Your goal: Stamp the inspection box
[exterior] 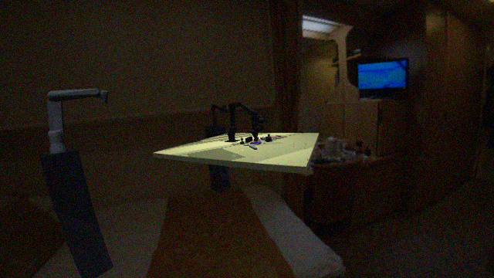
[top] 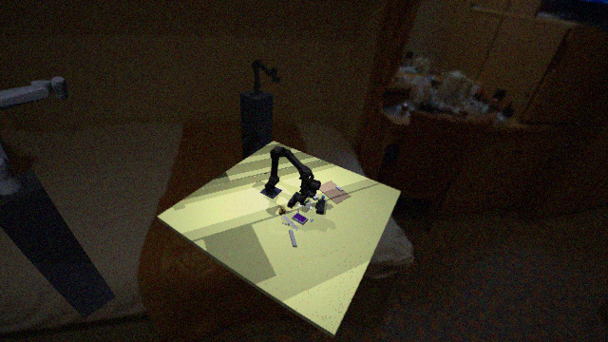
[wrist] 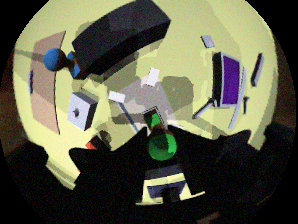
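Right now my gripper tip is right at the green-topped stamp. Also, from my gripper tip: red-topped stamp (5 cm behind, 10 cm to the left); then white card (1 cm ahead, 1 cm to the left, 3 cm below); then long black block (7 cm behind, 2 cm to the right, 1 cm below).
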